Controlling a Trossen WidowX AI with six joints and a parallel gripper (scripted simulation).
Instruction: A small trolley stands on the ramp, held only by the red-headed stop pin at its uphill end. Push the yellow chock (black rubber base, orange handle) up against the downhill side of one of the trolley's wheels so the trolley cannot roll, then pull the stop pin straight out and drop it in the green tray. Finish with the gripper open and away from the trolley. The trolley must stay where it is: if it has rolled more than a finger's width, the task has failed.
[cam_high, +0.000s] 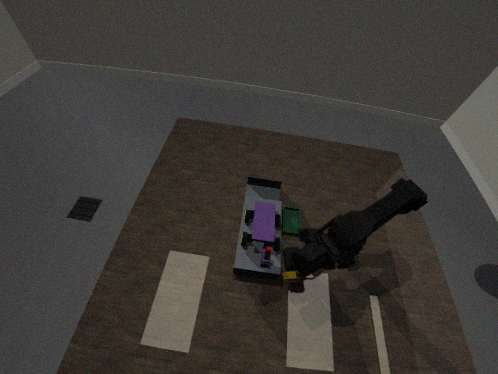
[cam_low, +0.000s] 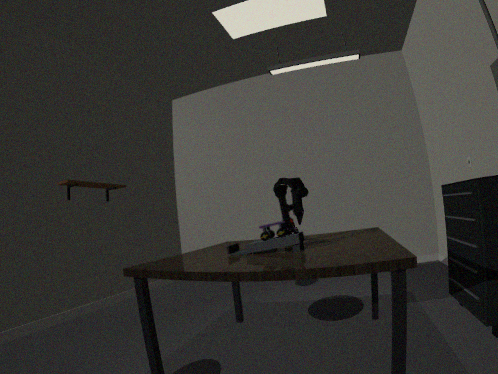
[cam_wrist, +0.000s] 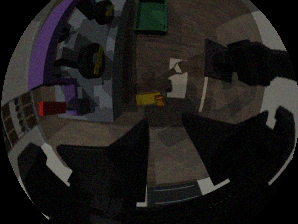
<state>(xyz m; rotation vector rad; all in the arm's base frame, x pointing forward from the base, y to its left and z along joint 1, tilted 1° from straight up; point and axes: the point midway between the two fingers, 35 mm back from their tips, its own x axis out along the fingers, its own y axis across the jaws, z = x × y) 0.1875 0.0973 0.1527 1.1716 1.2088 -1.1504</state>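
Now: gripper tip 20 mm short of the yellow chock and 110 mm above it. Round my gripper tip: red-headed stop pin 130 mm ahead, 30 mm to the right; then dark raised ramp end 100 mm ahead, 390 mm to the right, 100 mm below; then purple trolley 140 mm ahead, 130 mm to the right, 10 mm below.
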